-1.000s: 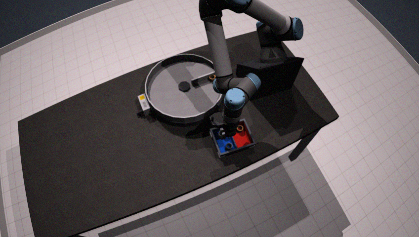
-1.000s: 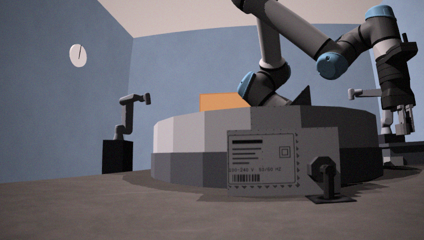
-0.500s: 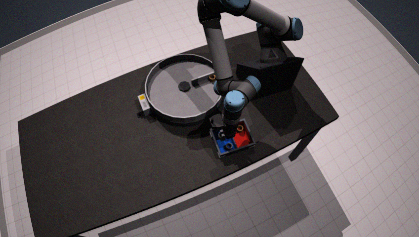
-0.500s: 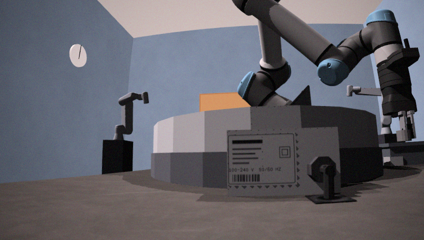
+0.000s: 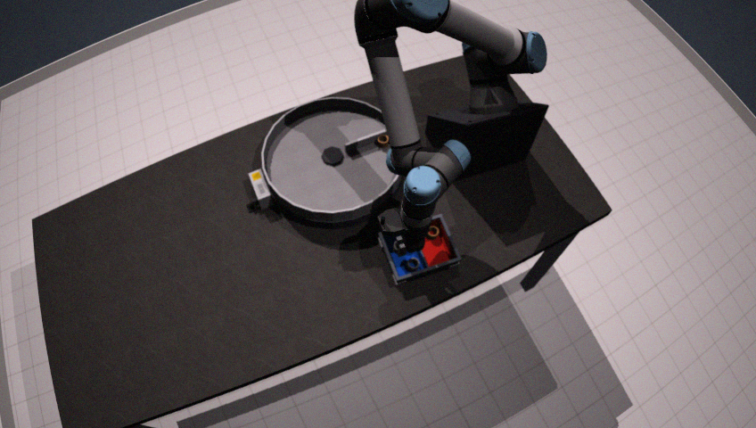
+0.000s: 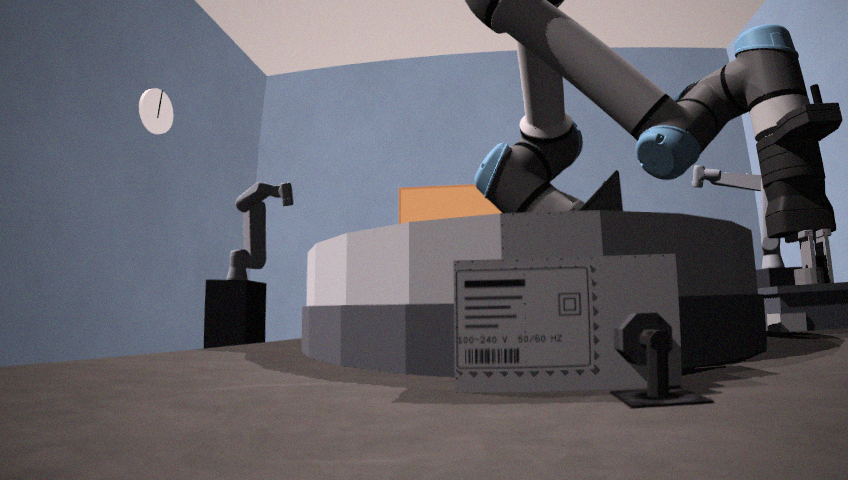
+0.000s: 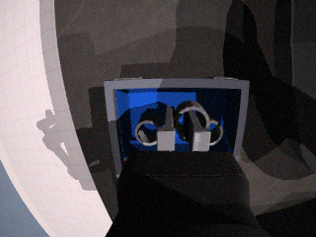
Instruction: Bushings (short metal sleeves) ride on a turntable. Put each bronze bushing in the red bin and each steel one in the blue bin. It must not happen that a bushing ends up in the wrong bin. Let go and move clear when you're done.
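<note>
The red bin is 50 mm behind my hand, 10 mm to the left of it and 40 mm below it. From my hand the other things lie so: grey turntable (20 mm ahead, 360 mm to the right, 10 mm below).
</note>
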